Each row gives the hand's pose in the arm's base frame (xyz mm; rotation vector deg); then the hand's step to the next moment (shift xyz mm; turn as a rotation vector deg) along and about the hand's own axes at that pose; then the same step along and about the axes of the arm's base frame.
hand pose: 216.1 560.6 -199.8 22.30 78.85 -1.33
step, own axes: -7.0 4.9 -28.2 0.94 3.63 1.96
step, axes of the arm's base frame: -27.0 11.1 4.0 2.93 3.04 0.31
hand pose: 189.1 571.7 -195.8 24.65 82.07 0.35
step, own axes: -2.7 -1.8 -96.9 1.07 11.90 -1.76
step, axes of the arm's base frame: -93.5 25.1 -5.2 1.46 11.76 2.30
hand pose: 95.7 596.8 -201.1 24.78 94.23 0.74
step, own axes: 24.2 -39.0 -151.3 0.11 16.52 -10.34
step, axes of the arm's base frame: -157.3 7.7 -13.7 -5.48 17.87 5.54
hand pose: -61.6 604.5 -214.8 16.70 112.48 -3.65
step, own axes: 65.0 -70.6 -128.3 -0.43 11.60 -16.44
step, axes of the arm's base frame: -155.9 -34.1 -14.1 -11.90 14.10 8.04
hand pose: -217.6 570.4 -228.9 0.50 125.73 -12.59
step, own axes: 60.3 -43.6 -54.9 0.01 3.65 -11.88
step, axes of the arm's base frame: -83.5 -38.5 -9.9 -9.20 5.51 6.28
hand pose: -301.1 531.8 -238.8 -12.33 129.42 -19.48
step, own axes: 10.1 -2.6 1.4 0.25 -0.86 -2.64
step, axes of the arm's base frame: -5.4 -5.4 -7.3 -2.13 -0.43 1.74
